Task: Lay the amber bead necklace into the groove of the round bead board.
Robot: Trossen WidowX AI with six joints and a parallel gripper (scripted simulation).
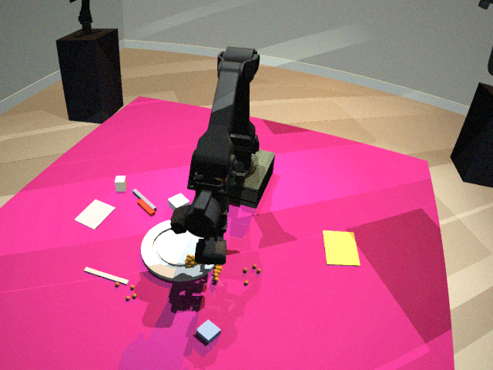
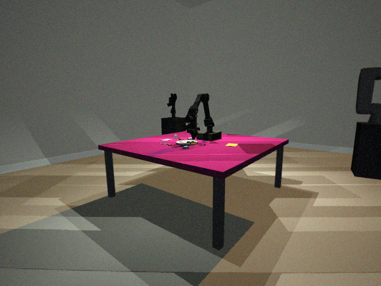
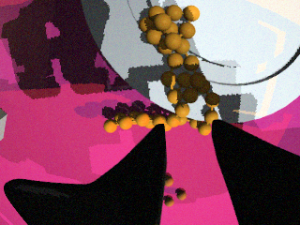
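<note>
Right now the round bead board is 30 mm behind my gripper tip, 90 mm to the right of it and 30 mm below it. The rest, counted from my gripper tip: white block 180 mm behind, 140 mm to the right, 30 mm below; blue block 190 mm ahead, 30 mm to the left, 30 mm below; white strip 110 mm ahead, 240 mm to the right, 40 mm below.
</note>
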